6 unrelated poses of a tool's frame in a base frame.
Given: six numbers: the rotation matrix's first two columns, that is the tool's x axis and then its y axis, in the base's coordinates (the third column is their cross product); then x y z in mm.
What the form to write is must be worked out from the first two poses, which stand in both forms.
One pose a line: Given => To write
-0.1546, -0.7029, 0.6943, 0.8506, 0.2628, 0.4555, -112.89, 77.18, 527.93 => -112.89, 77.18, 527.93, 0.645, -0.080, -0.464, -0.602
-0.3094, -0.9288, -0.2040, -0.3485, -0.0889, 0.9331, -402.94, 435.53, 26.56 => -402.94, 435.53, 26.56, 0.276, 0.519, -0.616, -0.525
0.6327, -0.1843, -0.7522, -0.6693, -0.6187, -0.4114, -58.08, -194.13, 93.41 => -58.08, -194.13, 93.41, 0.353, -0.832, 0.257, 0.343
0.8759, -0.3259, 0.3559, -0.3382, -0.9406, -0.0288, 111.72, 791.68, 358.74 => 111.72, 791.68, 358.74, 0.017, 0.968, -0.171, 0.181
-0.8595, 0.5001, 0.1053, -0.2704, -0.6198, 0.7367, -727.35, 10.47, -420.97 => -727.35, 10.47, -420.97, 0.217, 0.152, 0.378, 0.887
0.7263, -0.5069, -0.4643, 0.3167, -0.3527, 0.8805, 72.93, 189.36, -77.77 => 72.93, 189.36, -77.77, 0.565, 0.737, -0.064, -0.364
